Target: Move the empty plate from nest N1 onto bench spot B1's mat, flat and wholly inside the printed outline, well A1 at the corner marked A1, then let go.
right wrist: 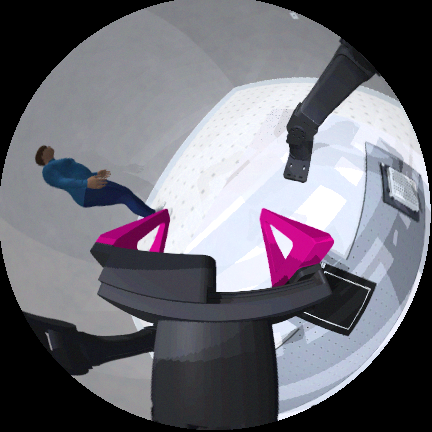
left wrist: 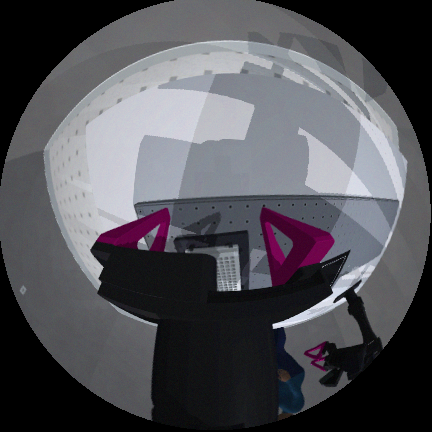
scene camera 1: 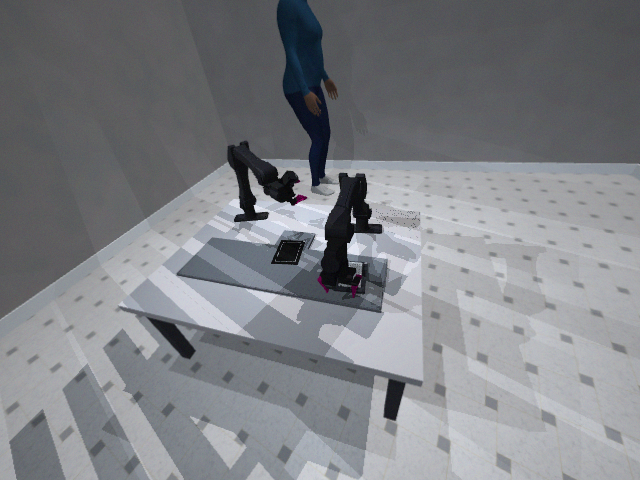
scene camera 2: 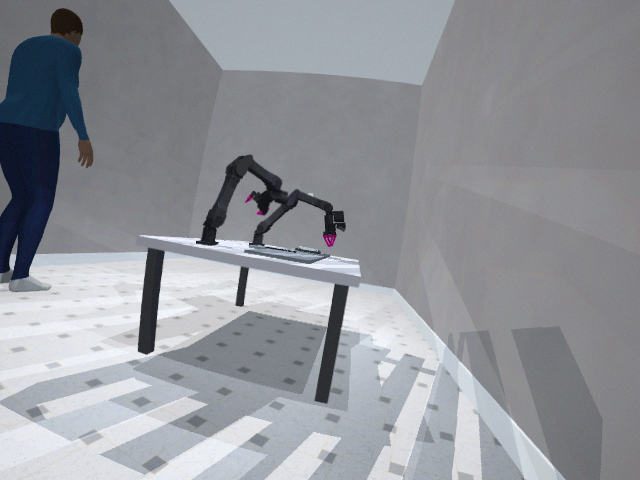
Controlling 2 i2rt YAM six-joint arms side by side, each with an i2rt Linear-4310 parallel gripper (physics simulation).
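Pixels of known places: left gripper, fingertip midpoint: (left wrist: 214,212) (scene camera 1: 340,294) (scene camera 2: 330,246); right gripper, fingertip midpoint: (right wrist: 214,213) (left wrist: 307,357) (scene camera 1: 303,189) (scene camera 2: 251,207); left arm's base, origin of the base link: (right wrist: 300,154) (scene camera 1: 362,229); right arm's base, origin of the base link: (left wrist: 347,290) (scene camera 1: 251,217) (scene camera 2: 207,243).
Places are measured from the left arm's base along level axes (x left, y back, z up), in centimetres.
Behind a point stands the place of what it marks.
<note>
The white plate with a grid of wells (scene camera 1: 356,267) @[x -0.5, y -31.8, z 3.5 cm] (left wrist: 227,265) @[x -4.9, y -38.1, z 3.5 cm] (right wrist: 402,189) sits in the black nest frame (left wrist: 243,240) @[x -7.9, y -42.1, z 2.5 cm] (right wrist: 385,182) @[x -3.2, y -27.9, z 2.5 cm] on the grey board; gripper parts hide some of it in scene camera 1 and the left wrist view. My left gripper (scene camera 1: 340,292) @[x -4.9, y -49.4, z 7.2 cm] (scene camera 2: 329,244) @[x -4.9, y -49.4, z 7.2 cm] (left wrist: 214,212) @[x -4.9, y -49.4, z 7.2 cm] is open and empty, pointing down above the board, its fingertips toward the nest's table-front side. The black mat with a white outline (scene camera 1: 287,252) @[x -33.9, y -22.6, z 1.5 cm] (left wrist: 336,265) @[x -35.5, y -25.9, z 1.5 cm] (right wrist: 345,300) @[x -32.6, y -23.4, z 1.5 cm] is bare; its corner letters are too small to read. My right gripper (scene camera 1: 300,189) @[x -28.7, y 0.5, z 22.4 cm] (scene camera 2: 253,207) @[x -28.7, y 0.5, z 22.4 cm] (right wrist: 214,213) @[x -28.7, y 0.5, z 22.4 cm] is open and empty, raised well above the table.
The perforated grey board (scene camera 1: 227,258) @[x -62.3, y -28.9, z 1.3 cm] carries the nest and the mat on the white table (scene camera 1: 289,322) @[x -22.7, y -58.3, z 0.0 cm]. A small grey slab (scene camera 1: 309,238) @[x -25.6, y -11.1, z 1.3 cm] lies against the mat's back side. A person in blue (scene camera 1: 305,56) (scene camera 2: 38,93) (right wrist: 70,172) stands beyond the table.
</note>
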